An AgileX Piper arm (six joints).
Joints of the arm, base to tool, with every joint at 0 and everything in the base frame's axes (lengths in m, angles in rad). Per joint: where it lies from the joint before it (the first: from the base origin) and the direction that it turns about. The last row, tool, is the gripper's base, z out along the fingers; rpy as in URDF.
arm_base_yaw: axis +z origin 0 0 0.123
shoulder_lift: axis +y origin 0 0 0
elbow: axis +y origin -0.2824 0 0.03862
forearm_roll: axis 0.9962 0 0.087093 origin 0.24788 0 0.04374
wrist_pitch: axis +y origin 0 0 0
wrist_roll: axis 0.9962 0 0.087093 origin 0.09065 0 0.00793
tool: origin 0 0 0 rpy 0 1.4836 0
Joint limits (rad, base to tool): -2.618..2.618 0..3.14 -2.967..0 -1.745..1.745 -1.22..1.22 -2.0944..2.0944
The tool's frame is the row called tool.
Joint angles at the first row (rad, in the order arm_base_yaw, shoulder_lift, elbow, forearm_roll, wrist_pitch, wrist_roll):
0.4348 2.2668 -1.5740 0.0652 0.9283 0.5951
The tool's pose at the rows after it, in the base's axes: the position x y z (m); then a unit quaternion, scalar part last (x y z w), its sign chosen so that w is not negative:
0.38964 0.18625 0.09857 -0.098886 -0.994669 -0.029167 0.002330
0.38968 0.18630 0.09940 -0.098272 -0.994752 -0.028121 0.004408
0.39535 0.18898 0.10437 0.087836 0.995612 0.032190 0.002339
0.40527 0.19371 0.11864 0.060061 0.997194 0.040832 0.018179
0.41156 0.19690 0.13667 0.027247 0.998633 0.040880 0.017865
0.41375 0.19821 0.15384 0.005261 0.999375 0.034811 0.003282
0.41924 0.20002 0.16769 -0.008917 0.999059 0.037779 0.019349
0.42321 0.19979 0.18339 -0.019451 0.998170 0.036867 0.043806
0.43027 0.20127 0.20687 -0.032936 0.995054 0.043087 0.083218
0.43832 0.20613 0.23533 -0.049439 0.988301 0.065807 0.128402
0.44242 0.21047 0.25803 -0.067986 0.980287 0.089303 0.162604
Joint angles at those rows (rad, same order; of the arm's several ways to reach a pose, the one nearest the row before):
0.4348 2.2688 -1.5739 0.0652 0.9384 0.5951
0.4348 2.2688 -1.5778 0.0652 0.9469 0.5942
0.4348 2.2760 -1.6141 0.0652 0.9609 0.5744
0.4348 2.2792 -1.6828 0.0652 0.9916 0.5214
0.4348 2.2792 -1.7600 0.0652 1.0711 0.4601
0.4348 2.2792 -1.8322 0.0652 1.1761 0.4213
0.4348 2.2772 -1.8847 0.0567 1.1995 0.3982
0.4348 2.2623 -1.9196 0.0343 1.2054 0.3854
0.4348 2.2496 -1.9862 0.0152 1.2075 0.3646
0.4348 2.2467 -2.0854 0.0271 1.2084 0.3289
0.4348 2.2447 -2.1623 0.0532 1.2060 0.2866

